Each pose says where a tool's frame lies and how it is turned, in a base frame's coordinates. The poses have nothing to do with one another.
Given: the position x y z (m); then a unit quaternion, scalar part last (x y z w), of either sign.
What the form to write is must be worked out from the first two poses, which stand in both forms.
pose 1, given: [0.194 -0.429 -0.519 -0.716 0.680 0.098 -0.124]
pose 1, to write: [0.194 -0.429 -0.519 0.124 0.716 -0.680 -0.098]
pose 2, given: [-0.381 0.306 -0.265 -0.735 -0.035 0.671 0.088]
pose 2, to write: [-0.381 0.306 -0.265 0.088 -0.735 -0.035 0.671]
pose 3, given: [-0.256 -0.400 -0.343 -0.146 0.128 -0.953 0.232]
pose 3, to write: [-0.256 -0.400 -0.343 0.232 -0.146 0.128 -0.953]
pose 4, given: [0.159 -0.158 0.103 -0.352 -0.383 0.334 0.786]
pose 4, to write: [0.159 -0.158 0.103 0.786 -0.352 -0.383 0.334]
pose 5, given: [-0.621 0.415 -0.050 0.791 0.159 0.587 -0.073]
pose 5, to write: [-0.621 0.415 -0.050 0.073 -0.791 -0.159 -0.587]
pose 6, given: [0.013 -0.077 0.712 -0.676 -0.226 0.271 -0.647]
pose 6, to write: [0.013 -0.077 0.712 0.647 0.676 0.226 -0.271]
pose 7, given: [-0.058 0.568 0.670 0.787 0.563 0.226 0.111]
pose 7, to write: [-0.058 0.568 0.670 0.111 0.787 0.563 0.226]
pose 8, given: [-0.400 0.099 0.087 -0.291 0.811 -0.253 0.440]
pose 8, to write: [-0.400 0.099 0.087 0.440 -0.291 0.811 -0.253]
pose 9, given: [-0.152 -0.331 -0.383 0.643 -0.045 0.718 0.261]
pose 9, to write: [-0.152 -0.331 -0.383 0.261 0.643 -0.045 0.718]
